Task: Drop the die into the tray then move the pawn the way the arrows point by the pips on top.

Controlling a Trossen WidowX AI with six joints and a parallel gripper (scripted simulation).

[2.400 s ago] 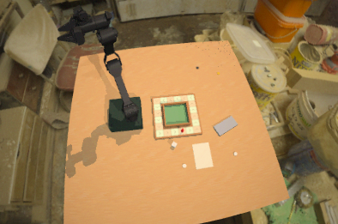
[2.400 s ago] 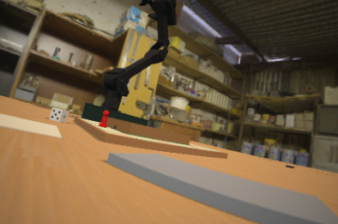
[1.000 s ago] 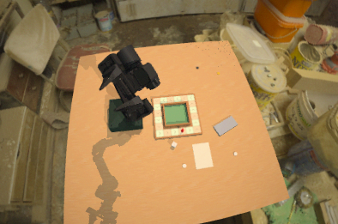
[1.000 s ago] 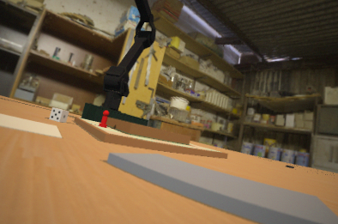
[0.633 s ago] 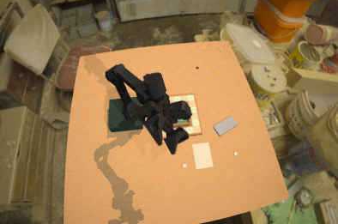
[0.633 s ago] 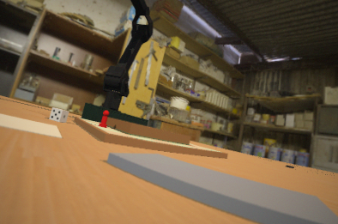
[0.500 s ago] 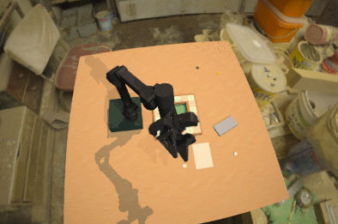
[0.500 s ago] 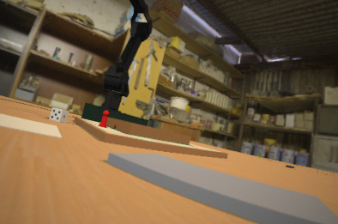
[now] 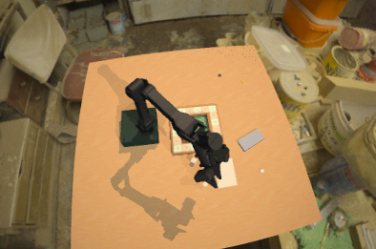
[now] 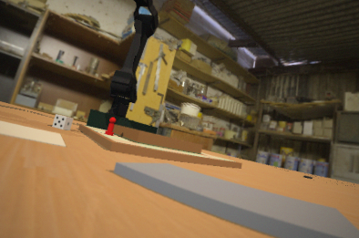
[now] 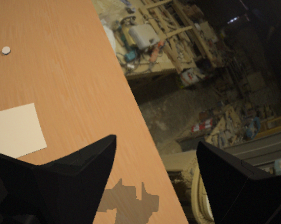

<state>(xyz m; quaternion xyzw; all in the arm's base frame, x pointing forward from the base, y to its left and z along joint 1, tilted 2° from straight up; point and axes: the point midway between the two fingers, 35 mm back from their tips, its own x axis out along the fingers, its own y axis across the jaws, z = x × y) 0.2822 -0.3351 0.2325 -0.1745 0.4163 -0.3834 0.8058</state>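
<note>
My gripper tip is now 70 mm past the white die, 180 mm to the right of it and 260 mm above it. Round my gripper tip: green dice tray 30 mm behind, 370 mm to the left, 260 mm below; cream card 90 mm ahead, 100 mm to the left, 270 mm below; red pawn 10 mm behind, 260 mm to the left, 240 mm below.
</note>
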